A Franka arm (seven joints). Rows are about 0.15 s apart.
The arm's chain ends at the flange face. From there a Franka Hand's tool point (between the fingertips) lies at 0.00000 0.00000 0.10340 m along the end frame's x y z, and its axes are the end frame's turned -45 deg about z.
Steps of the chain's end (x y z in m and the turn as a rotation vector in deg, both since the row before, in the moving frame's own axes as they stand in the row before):
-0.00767 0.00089 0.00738 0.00 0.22 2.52
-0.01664 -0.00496 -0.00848 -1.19 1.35 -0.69
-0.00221 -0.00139 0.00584 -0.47 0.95 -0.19
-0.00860 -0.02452 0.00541 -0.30 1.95 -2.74
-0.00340 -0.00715 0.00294 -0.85 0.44 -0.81
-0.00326 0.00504 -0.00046 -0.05 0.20 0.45
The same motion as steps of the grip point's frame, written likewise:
-0.00578 -0.00451 0.00738 -0.16 0.16 2.52
-0.00804 -0.01203 -0.00853 -1.80 0.11 -0.69
0.00004 -0.00073 0.00582 -1.00 0.34 -0.19
0.01343 -0.02060 0.00535 -1.59 1.17 -2.74
0.00214 -0.00581 0.00293 -0.91 -0.29 -0.81
-0.00568 0.00158 -0.00046 -0.18 0.11 0.45

